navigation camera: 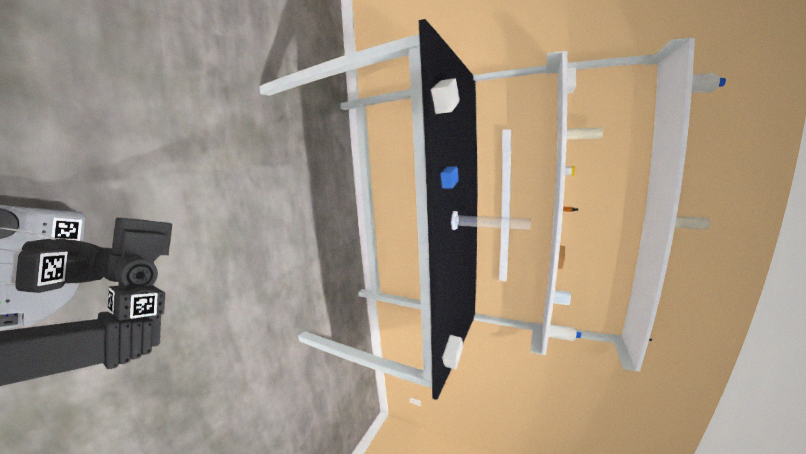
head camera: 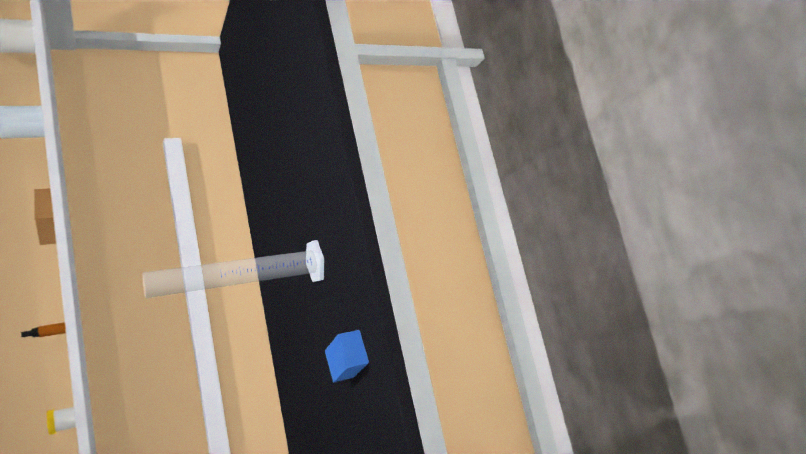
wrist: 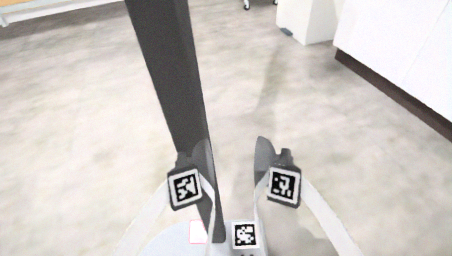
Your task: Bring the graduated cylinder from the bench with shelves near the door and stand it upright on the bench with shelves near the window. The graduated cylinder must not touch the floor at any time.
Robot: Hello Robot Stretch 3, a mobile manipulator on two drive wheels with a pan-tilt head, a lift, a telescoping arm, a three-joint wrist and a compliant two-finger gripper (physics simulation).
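Frame: origin at the robot's base, x ahead, y left, z up, level; millimetres.
Seen in the pictures: gripper, fingertip midpoint: [wrist: 233, 155].
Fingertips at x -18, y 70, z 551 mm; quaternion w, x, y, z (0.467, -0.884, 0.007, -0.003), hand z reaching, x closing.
Note:
A point is followed by its place in that frame.
The clear graduated cylinder [head camera: 236, 273] {z 1079, x 165, y -1148 mm} [navigation camera: 493, 221] {z 1089, x 168, y -1148 mm} stands upright on the black top of the bench with shelves [head camera: 293, 140] {z 914, x -82, y -1251 mm} [navigation camera: 451, 281] {z 914, x -108, y -1214 mm}; the views are turned sideways, so it lies across them. Its white hexagonal foot is on the bench top, beside a blue block. My gripper [wrist: 233, 155] {z 551, x -18, y 70 mm} is open and empty in the wrist view, over the robot's base, with its two fingertips apart. In the navigation camera view the folded wrist and arm are at the left, well away from the bench across the floor. The other bench named in the task cannot be told in these views.
A blue block [head camera: 345, 356] {z 953, x 303, y -957 mm} [navigation camera: 449, 177] {z 947, x 305, y -957 mm} and two white blocks [navigation camera: 445, 96] {z 960, x 549, y -816 mm} [navigation camera: 452, 351] {z 950, x -430, y -1222 mm} are on the bench top. Shelves [navigation camera: 555, 197] {z 1350, x 349, y -1549 mm} [navigation camera: 662, 214] {z 1809, x 268, y -1452 mm} above it carry bottles and small items. Bench legs [navigation camera: 338, 67] {z 520, x 728, y -756 mm} [navigation camera: 360, 356] {z 463, x -583, y -1206 mm} reach the floor. White cabinets [wrist: 400, 40] {z 278, x 701, y 819 mm} show in the wrist view.

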